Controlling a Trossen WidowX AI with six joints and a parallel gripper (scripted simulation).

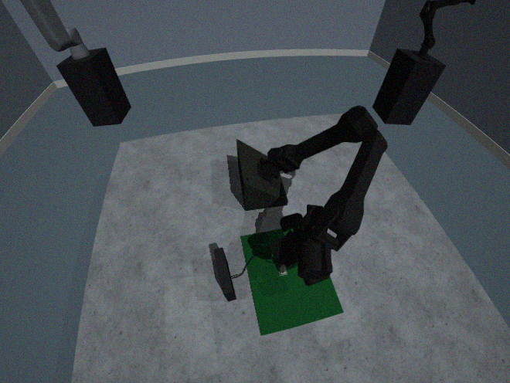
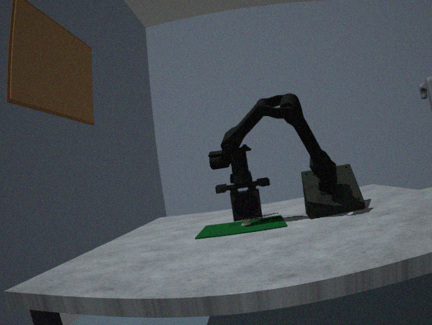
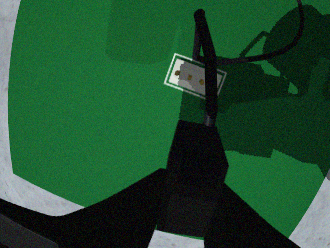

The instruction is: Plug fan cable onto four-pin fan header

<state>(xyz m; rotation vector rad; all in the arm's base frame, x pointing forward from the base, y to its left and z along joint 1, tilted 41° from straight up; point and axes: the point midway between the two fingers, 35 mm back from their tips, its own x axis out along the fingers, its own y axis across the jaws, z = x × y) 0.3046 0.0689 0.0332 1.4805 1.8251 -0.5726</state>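
Right now my gripper tip is 1 cm to the left of the dark fan plug and 1 cm below it. Round my gripper tip: four-pin header 1 cm ahead, 4 cm to the right, 6 cm below; then green board 3 cm ahead, 2 cm to the right, 8 cm below; then dark fan 4 cm ahead, 20 cm to the right.
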